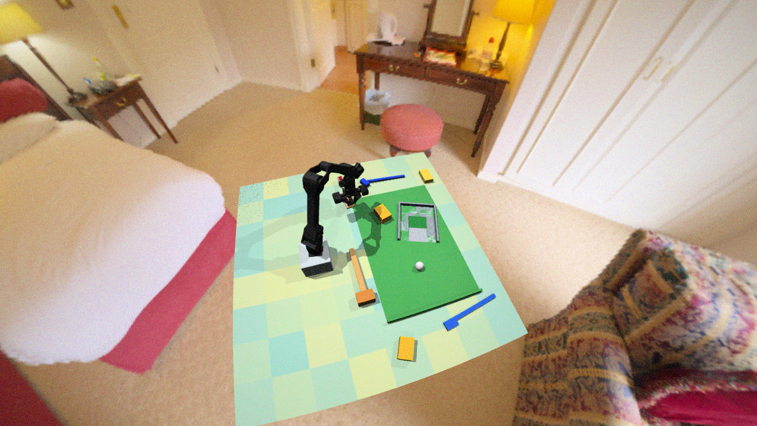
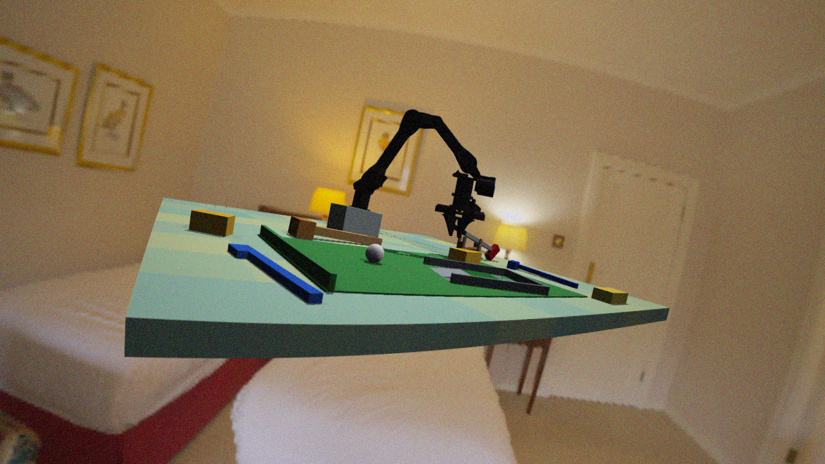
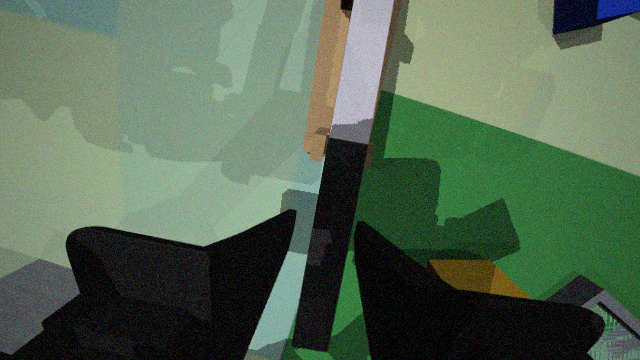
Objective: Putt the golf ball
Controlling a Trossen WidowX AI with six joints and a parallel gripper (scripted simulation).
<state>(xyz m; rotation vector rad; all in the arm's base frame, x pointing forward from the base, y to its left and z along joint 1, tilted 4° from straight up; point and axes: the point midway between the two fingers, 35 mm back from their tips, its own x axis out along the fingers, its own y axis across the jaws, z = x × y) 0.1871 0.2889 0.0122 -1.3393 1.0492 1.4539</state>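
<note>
The tan stand lies 20 mm behind my gripper tip, 80 mm to the left of it and 30 mm below it. Round my gripper tip: red putter (30 mm behind, 110 mm to the left); green mat (290 mm ahead, 240 mm to the right, 70 mm below); blue putter (200 mm ahead, 220 mm to the left, 50 mm below).
</note>
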